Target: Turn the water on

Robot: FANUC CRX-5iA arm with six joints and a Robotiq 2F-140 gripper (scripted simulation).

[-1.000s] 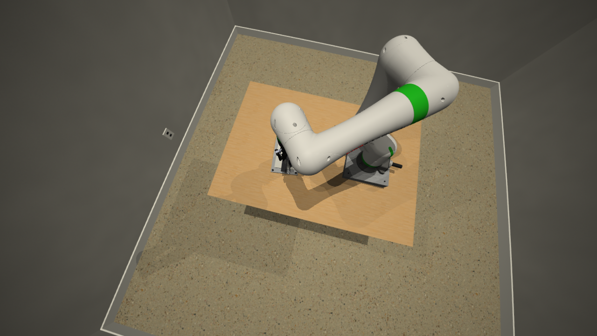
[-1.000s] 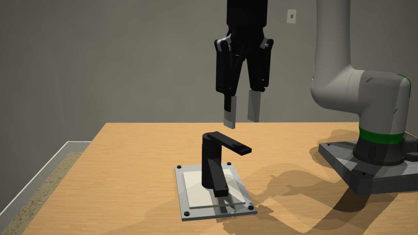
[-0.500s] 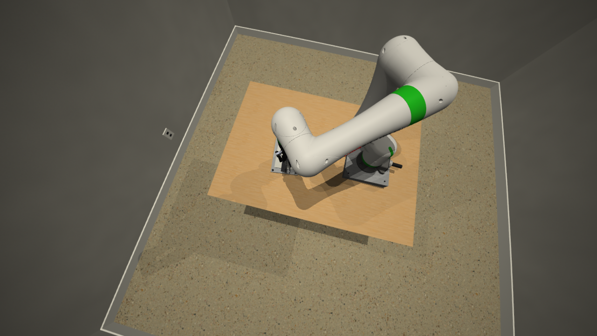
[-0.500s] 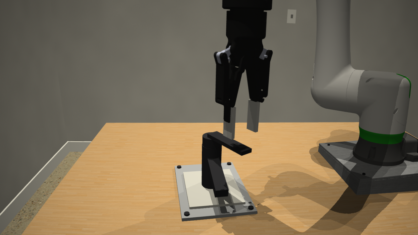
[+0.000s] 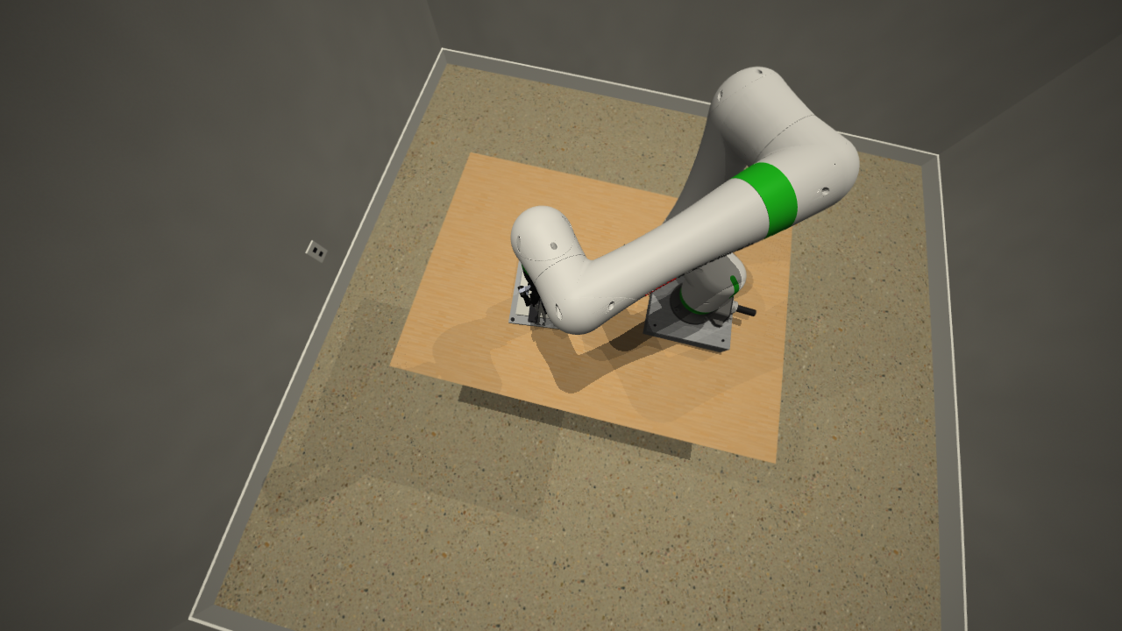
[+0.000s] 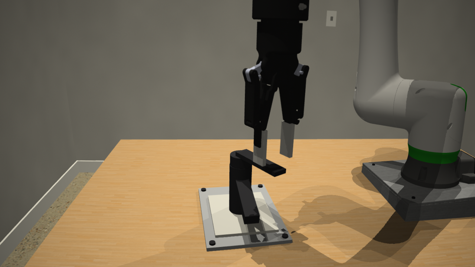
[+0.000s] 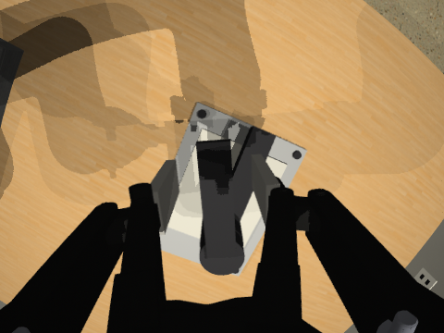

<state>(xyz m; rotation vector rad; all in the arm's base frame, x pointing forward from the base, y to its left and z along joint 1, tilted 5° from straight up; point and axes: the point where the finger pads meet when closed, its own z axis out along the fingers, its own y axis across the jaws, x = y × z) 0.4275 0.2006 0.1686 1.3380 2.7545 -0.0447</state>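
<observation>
Now: hand 50 mm above the lever, 30 mm to the left of it and 20 mm short of it. The rest, counted from my hand: black tap 100 mm below, 50 mm to the right, 40 mm ahead.
</observation>
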